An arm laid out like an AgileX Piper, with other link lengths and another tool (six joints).
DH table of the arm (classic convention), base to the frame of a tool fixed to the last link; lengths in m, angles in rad. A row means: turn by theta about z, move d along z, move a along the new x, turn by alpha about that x. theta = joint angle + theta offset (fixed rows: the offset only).
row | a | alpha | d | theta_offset
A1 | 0 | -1.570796 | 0.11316 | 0
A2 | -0.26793 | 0 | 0 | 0.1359
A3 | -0.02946 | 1.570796 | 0 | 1.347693
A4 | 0 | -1.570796 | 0.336 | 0
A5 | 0 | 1.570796 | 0 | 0
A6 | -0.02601 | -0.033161 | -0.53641 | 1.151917
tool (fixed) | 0 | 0 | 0.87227 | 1.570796
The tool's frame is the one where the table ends.
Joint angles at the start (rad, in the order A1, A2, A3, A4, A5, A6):
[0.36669 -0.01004 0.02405 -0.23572 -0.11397 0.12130]
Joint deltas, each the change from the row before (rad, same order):
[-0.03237 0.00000 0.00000 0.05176 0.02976 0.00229]
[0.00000 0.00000 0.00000 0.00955 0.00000 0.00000]
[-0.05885 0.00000 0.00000 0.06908 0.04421 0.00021]
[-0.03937 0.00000 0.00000 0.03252 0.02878 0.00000]
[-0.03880 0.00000 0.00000 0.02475 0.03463 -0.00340]
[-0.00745 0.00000 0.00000 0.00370 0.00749 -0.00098]
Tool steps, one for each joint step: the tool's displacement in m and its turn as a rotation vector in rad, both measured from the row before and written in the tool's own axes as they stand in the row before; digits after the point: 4 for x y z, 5 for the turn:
[-0.0178 0.0109 -0.0005 -0.02566 -0.04549 0.04749]
[-0.0003 0.0005 0.0000 -0.00108 -0.00023 0.00949]
[-0.0267 0.0193 -0.0014 -0.04613 -0.06815 0.05974]
[-0.0162 0.0127 -0.0006 -0.02968 -0.04246 0.02766]
[-0.0171 0.0115 -0.0004 -0.02661 -0.04660 0.01787]
[-0.0035 0.0021 0.0000 -0.00478 -0.00965 0.00222]

